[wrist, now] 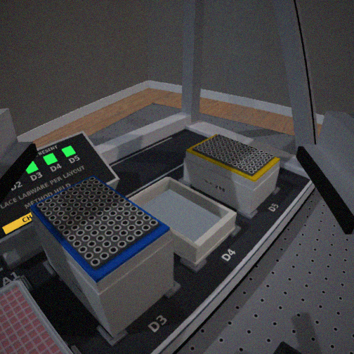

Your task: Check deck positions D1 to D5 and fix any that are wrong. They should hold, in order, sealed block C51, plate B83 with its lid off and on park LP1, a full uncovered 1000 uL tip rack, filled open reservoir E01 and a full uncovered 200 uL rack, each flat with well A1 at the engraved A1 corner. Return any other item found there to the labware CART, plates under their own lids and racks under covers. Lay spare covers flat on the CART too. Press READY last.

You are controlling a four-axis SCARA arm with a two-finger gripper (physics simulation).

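Observation:
A blue-rimmed tip rack (102, 227) stands at D3, its rows of tips uncovered. An open cream reservoir (222, 230) sits at D4 with pale grey-blue contents. A yellow-rimmed tip rack (225, 182) stands uncovered at D5 and looks flat. Part of a clear plate with pink wells (22, 317) shows at the lower left, with no lid on it. My gripper (165, 128) is open, its dark fingers wide apart at the left and right edges, with nothing held between them. Block C51, park LP1, the CART and READY do not show.
A sloped lamp panel (80, 167) stands behind the racks, with green lamps at D3, D4 and D5. The deck's pale front rail (240, 267) runs diagonally beside a perforated grey surface (280, 285). Upright grey posts (191, 65) (296, 65) rise behind the deck.

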